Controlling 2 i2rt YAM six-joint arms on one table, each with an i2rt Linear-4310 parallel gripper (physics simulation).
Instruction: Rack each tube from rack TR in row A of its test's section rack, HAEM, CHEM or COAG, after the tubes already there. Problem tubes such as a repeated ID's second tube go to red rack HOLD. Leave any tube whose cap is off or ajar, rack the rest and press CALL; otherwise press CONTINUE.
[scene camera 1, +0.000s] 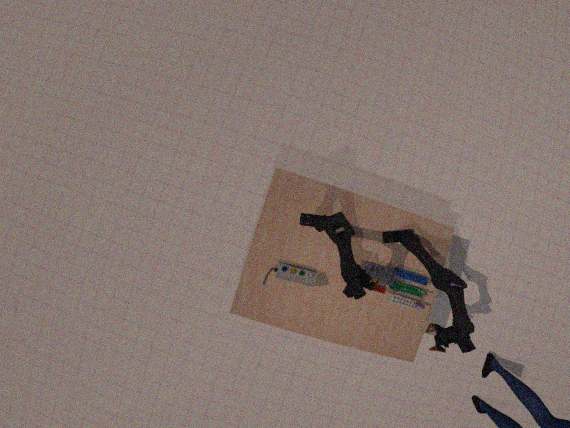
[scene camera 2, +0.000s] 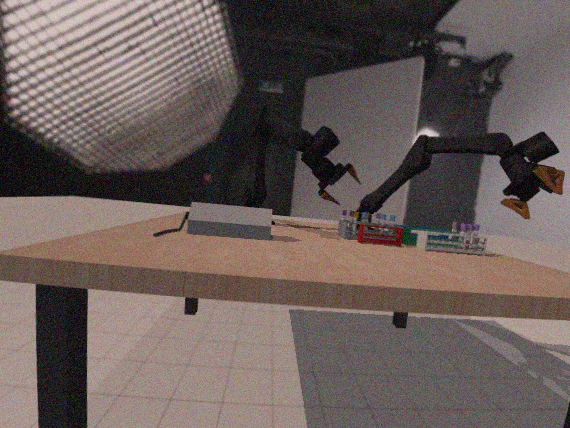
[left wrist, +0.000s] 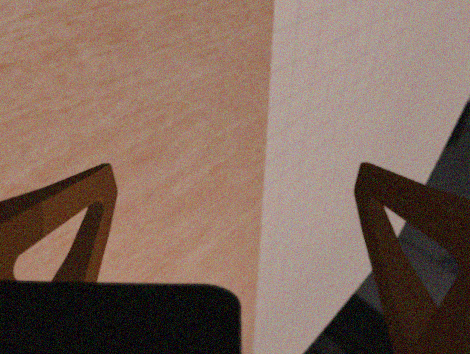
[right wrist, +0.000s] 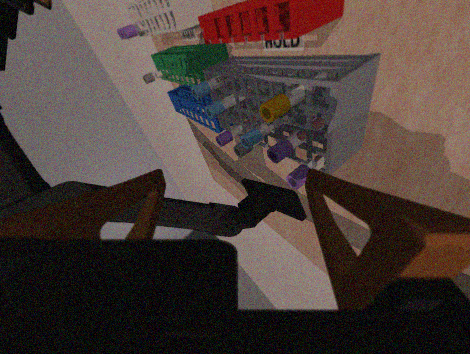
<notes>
The left gripper (scene camera 2: 542, 207) is open and holds nothing. The right gripper (right wrist: 235, 177) is open, with nothing in its grasp. Also in view: a yellow-capped tube (right wrist: 272, 109).
The left gripper also shows in the left wrist view (left wrist: 235, 176). Scene camera 1 misses the yellow-capped tube, which is hidden by the right gripper. The left wrist view does not show the yellow-capped tube: it is out of frame.
</notes>
